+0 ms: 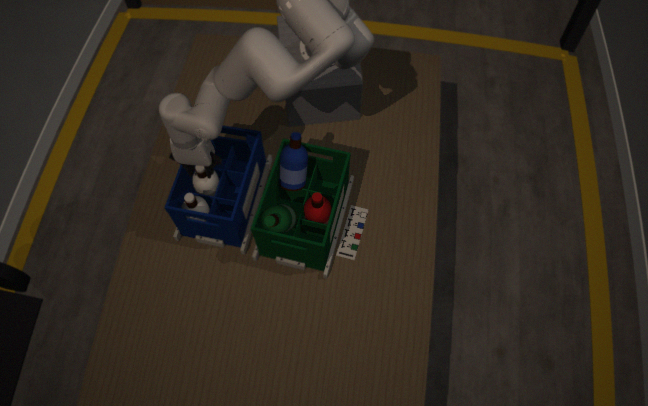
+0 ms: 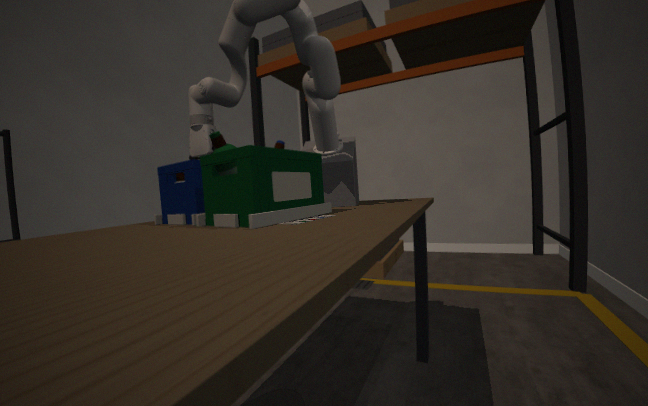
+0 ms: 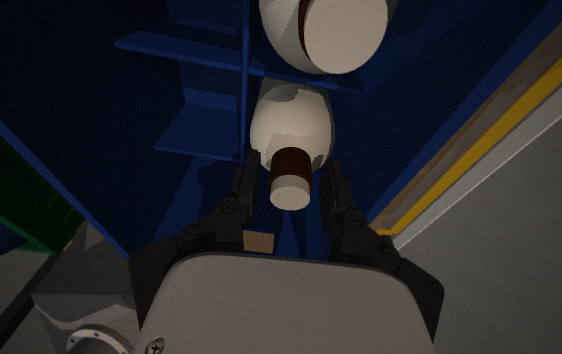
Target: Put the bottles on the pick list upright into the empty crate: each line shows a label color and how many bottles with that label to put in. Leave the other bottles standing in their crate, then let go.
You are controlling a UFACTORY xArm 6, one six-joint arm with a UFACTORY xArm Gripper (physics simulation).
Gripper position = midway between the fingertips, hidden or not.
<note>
I see my gripper [image 3: 291, 168] and a blue bottle [image 1: 294, 157].
</note>
